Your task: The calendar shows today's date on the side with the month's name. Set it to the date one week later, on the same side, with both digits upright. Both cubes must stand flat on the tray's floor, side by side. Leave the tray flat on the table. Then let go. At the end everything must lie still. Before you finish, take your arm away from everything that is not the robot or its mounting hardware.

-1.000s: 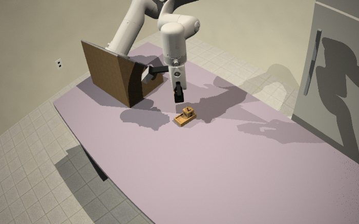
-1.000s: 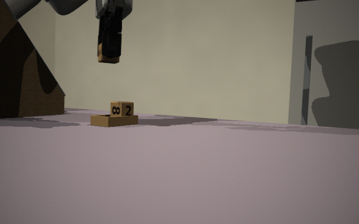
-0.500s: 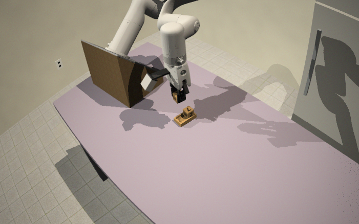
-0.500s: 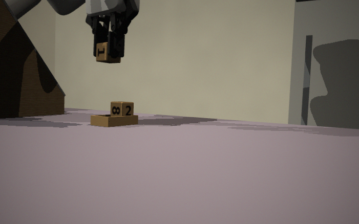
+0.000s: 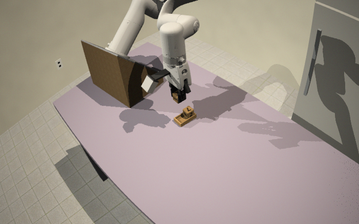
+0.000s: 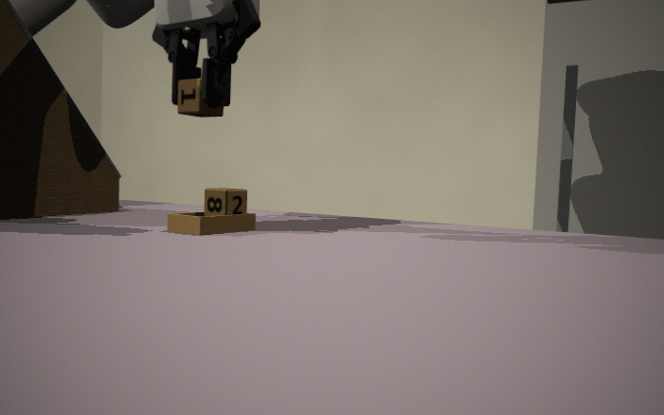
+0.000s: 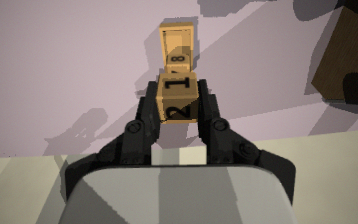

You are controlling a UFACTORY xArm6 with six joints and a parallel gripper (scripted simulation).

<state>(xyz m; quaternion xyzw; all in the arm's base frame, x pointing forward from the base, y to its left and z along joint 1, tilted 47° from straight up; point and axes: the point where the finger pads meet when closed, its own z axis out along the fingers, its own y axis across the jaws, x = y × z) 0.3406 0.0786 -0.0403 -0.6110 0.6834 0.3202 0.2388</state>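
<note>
Now: the wooden calendar tray 13 cm below my hand and 2 cm to the left of it. The rest, counted from my hand: cube 1 cm below.
</note>
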